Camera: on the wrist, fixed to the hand. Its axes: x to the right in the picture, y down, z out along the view.
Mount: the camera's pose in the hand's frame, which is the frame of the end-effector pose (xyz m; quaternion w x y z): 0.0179 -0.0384 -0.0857 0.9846 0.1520 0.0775 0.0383
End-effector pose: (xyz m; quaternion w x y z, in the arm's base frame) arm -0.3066 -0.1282 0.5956 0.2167 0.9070 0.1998 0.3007
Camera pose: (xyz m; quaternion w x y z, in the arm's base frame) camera -0.3565 -0.0643 0.6463 0.0485 0.9103 0.2245 0.3443
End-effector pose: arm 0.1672 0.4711 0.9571 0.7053 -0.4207 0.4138 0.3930
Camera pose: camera 0.1864 0.3831 0.9250 0.7112 -0.3216 0.5379 0.3184
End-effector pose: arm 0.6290 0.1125 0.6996 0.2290 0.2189 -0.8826 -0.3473
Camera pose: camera 0.6711 0.0333 0.7328 0.2739 0.2435 -0.9124 -0.1821
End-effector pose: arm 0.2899 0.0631 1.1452 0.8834 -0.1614 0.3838 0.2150
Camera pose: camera 0.2680 -0.0037 1.0804 0.8564 -0.0266 0.4852 0.1747
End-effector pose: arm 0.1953 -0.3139 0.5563 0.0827 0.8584 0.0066 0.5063
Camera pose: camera 0.1322 -0.2627 0.6067 0.0690 -0.8187 -0.0570 -0.5672
